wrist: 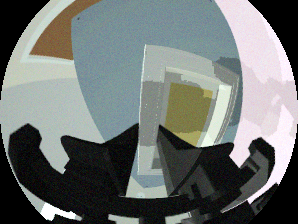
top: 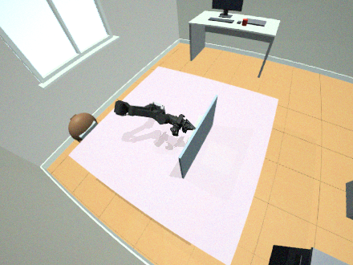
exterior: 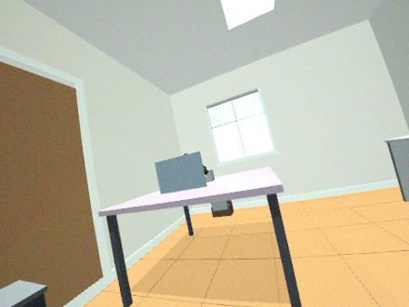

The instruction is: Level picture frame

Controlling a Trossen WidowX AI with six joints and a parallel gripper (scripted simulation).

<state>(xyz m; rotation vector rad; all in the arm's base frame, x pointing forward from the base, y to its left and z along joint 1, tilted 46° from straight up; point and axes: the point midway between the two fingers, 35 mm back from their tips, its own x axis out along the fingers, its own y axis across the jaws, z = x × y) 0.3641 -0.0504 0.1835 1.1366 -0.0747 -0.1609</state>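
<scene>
My gripper tip is 10 mm short of the picture frame, 20 mm to the right of it and 50 mm above it. From my gripper tip the other things lie so: grey-blue wall panel: 20 mm ahead, 70 mm below.
</scene>
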